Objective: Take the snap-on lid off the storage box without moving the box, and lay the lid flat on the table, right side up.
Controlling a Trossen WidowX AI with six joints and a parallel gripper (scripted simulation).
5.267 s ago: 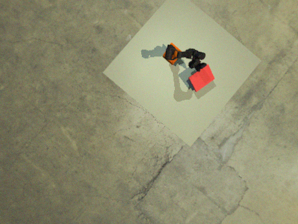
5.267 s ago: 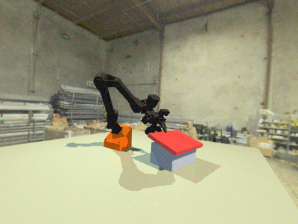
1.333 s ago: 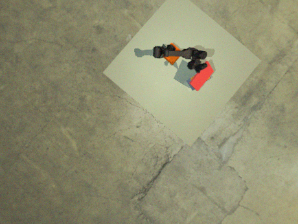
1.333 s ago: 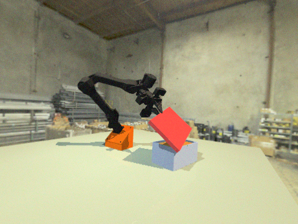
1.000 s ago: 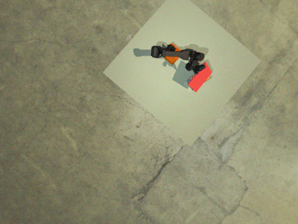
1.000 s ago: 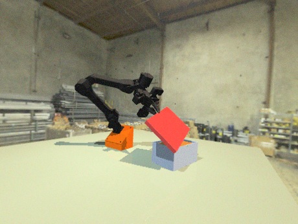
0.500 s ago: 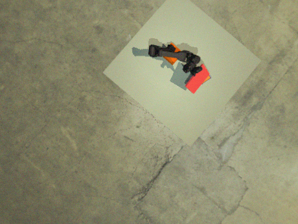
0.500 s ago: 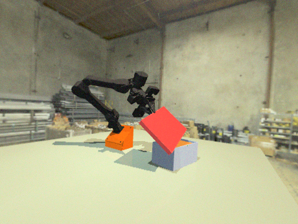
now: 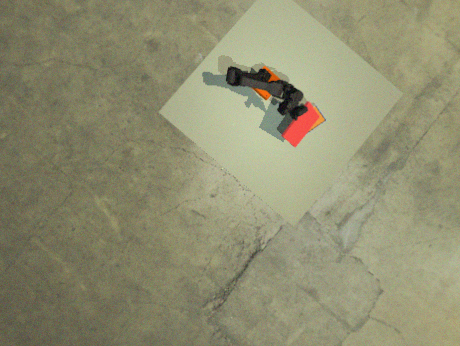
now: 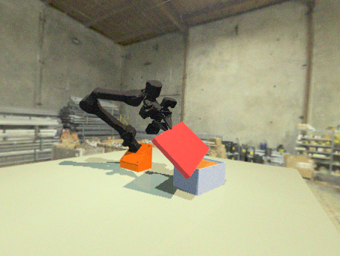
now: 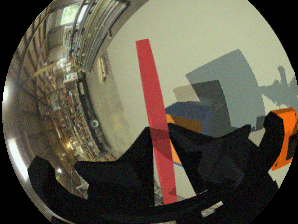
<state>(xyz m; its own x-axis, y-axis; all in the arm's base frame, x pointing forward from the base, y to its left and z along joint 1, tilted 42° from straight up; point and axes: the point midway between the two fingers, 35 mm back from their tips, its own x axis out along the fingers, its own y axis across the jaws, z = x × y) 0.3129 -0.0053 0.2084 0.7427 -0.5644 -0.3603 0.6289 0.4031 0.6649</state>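
Now: gripper tip 6 cm short of the red lid, 5 cm above it and 2 cm to the right of it. Also, from my gripper tip: storage box 18 cm below, 13 cm to the left, 8 cm ahead.
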